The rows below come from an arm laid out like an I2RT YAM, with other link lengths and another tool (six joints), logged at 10 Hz.
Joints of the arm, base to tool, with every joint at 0 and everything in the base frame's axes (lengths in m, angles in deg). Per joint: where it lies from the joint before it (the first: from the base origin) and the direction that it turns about. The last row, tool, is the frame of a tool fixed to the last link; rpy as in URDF.
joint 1: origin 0 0 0.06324 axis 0 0 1
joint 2: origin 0.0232 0.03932 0.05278 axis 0 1 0
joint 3: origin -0.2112 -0.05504 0 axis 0 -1 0
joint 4: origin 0.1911 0.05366 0.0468 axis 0 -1 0
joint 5: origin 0.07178 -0.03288 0.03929 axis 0 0 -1
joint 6: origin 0.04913 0 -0.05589 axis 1 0 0
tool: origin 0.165 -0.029 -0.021 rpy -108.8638 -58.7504 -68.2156
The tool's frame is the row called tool.
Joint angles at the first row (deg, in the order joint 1, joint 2, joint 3, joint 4, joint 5, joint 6):
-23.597 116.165 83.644 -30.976 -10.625 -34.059
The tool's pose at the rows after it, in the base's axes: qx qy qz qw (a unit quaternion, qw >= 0); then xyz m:
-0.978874 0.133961 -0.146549 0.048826 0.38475 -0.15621 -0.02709
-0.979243 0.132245 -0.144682 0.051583 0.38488 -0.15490 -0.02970
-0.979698 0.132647 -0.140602 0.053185 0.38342 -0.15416 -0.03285
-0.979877 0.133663 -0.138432 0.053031 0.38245 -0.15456 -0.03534
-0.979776 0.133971 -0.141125 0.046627 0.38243 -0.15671 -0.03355
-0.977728 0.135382 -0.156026 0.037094 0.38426 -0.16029 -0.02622
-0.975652 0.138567 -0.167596 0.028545 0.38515 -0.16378 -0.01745
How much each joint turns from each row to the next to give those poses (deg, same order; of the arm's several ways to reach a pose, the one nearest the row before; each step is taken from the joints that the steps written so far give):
0.019 0.577 0.198 -0.046 -0.359 -0.003
0.017 0.431 0.003 0.130 -0.298 -0.121
-0.015 0.391 -0.084 -0.030 -0.056 -0.005
-0.061 0.297 -0.173 0.225 0.084 0.004
0.064 -0.460 -0.414 0.431 0.645 -0.063
-0.001 -1.849 -1.691 1.796 0.671 0.139
-0.018 -1.746 -0.857 0.673 0.718 0.270

